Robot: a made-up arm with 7 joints. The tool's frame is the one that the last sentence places. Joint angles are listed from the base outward.
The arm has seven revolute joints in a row. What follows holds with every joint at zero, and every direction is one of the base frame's.
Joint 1 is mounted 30 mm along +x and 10 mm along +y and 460 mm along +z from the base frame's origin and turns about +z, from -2.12 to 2.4 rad.
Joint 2 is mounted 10 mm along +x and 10 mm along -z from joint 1 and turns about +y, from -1.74 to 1.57 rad.
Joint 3 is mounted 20 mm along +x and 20 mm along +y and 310 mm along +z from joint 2 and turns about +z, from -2.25 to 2.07 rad.
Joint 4 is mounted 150 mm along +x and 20 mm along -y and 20 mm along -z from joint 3 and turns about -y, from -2.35 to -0.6 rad.
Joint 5 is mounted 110 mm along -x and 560 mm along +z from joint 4 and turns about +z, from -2.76 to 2.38 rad.
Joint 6 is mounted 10 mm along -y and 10 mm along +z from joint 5 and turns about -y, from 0.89 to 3.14 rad.
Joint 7 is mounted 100 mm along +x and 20 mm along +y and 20 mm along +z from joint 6 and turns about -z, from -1.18 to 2.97 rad.
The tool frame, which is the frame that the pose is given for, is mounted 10 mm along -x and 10 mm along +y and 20 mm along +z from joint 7; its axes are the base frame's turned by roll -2.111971, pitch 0.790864 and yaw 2.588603 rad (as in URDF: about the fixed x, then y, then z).
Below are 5 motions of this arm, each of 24 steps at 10 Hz.
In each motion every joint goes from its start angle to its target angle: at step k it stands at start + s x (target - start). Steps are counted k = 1, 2, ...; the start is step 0. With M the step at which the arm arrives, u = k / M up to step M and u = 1 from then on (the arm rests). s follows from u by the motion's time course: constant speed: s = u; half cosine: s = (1 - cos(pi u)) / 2; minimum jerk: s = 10 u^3 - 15 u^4 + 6 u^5.
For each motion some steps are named. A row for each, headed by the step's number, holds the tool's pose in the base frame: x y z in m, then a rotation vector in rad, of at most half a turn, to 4 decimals.
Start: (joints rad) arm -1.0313 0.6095 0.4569 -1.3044 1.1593 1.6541 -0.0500
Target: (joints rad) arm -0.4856 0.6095 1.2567 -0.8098 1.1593 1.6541 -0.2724
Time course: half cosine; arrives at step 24
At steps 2, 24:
2: 0.7807 -0.6300 0.5453 -1.9393 -1.9647 -0.2291
24: 0.8716 0.1323 1.0085 0.5735 2.7252 1.2282

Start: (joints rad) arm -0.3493 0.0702 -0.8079 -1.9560 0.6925 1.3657 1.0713
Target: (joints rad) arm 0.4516 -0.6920 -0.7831 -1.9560 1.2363 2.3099 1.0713
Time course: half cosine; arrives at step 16
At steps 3, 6, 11, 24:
3: 0.4343 -0.7267 0.6166 -1.5585 -0.4134 0.4545
6: 0.5061 -0.6473 0.7272 -1.7424 -0.6174 0.2424
11: 0.5451 -0.4831 0.8917 -1.7440 -0.9538 -0.3560
24: 0.5328 -0.4243 0.9322 -1.5718 -1.0124 -0.6221

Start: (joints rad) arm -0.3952 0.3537 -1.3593 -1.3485 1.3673 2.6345 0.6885
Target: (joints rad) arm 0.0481 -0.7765 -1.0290 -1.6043 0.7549 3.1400 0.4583
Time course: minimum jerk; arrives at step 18
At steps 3, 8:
3: 0.0022 -0.7042 0.9713 2.8925 -0.9300 0.5776
8: -0.0054 -0.6594 0.9952 2.8193 -0.7669 0.7947

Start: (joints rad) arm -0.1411 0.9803 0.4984 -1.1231 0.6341 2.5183 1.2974
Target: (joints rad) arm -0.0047 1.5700 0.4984 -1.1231 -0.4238 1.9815 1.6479
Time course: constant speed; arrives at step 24
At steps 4, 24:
4: 0.9971 0.1647 0.2967 -1.7206 -1.0036 0.7122
24: 0.7745 0.3713 -0.1387 -1.4497 -0.8897 2.0332

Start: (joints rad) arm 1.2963 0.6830 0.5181 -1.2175 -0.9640 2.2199 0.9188
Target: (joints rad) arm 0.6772 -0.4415 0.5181 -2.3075 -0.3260 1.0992 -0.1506
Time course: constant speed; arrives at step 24
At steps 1, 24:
1: -0.1247 0.9594 0.5902 0.2801 1.7569 -0.2716
24: 0.2857 0.6886 0.6471 -0.6504 1.3870 -1.6944

